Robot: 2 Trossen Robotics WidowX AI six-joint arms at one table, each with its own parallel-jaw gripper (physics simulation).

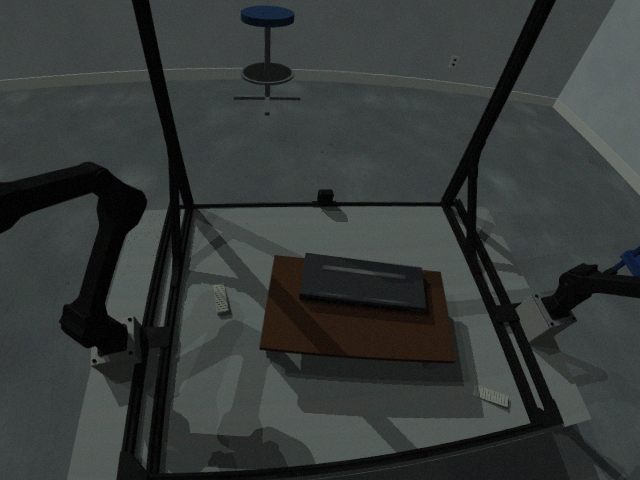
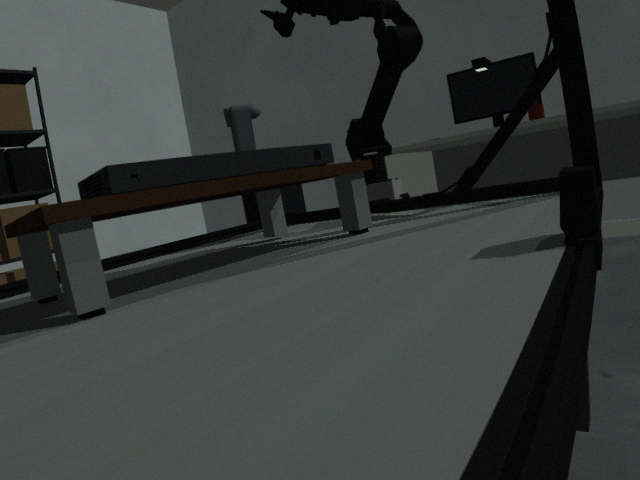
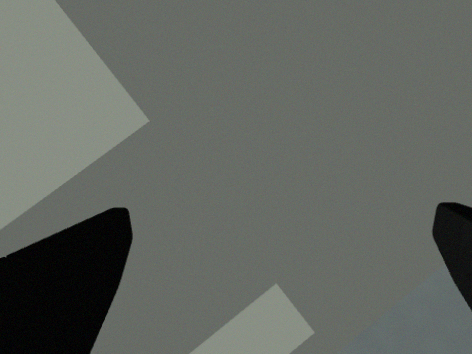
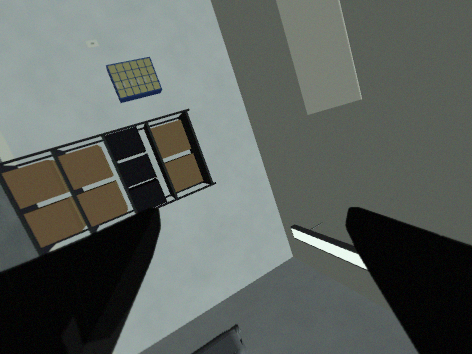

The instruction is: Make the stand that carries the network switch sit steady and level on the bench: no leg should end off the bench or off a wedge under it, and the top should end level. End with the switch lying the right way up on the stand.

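Places are measured from the left arm's base along level axes (x ahead, y left, z up), in millimetres.
Where they show: left gripper, between the fingertips: [image 3: 278, 220]; right gripper, between the fingertips: [image 4: 254, 216]; left arm's base, origin of its link: [image 1: 555, 307]; right arm's base, origin of its link: [image 1: 112, 339] [image 2: 376, 183].
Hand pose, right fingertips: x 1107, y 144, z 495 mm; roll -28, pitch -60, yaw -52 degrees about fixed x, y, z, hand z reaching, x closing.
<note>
Each offset is from my right fingertips to the top centre of the thing. Level surfaces: height alone.
The stand has a brown top [image 1: 347, 333] [image 2: 223, 187] and grey legs @[dy -368, dx -426, dz -520 mm] [image 2: 353, 202]. It stands in the middle of the bench @[dz -605 mm] [image 1: 375, 229]. The dark network switch @[dy -287, dx -603, dz -477 mm] [image 1: 363, 281] [image 2: 204, 167] lies flat on the back part of the top. One white ridged wedge @[dy -346, dx -263, dz -593 mm] [image 1: 221, 299] lies on the bench left of the stand, and another wedge @[dy +8, dx -881, dz -593 mm] [image 1: 493, 396] lies at the front right. My right gripper [image 2: 277, 16] [image 4: 252, 218] is open and empty, raised high and pointing up at the ceiling. Of my left gripper only one dark finger [image 3: 94, 274] shows, also against the ceiling, and it is open.
A black frame [image 1: 177, 190] with slanted posts surrounds the bench. A small black box [image 1: 325, 196] sits on the back rail. The right arm's base [image 1: 109, 333] is mounted at the left. A blue stool [image 1: 267, 16] stands far behind. A monitor [image 2: 491, 88] stands on another table.
</note>
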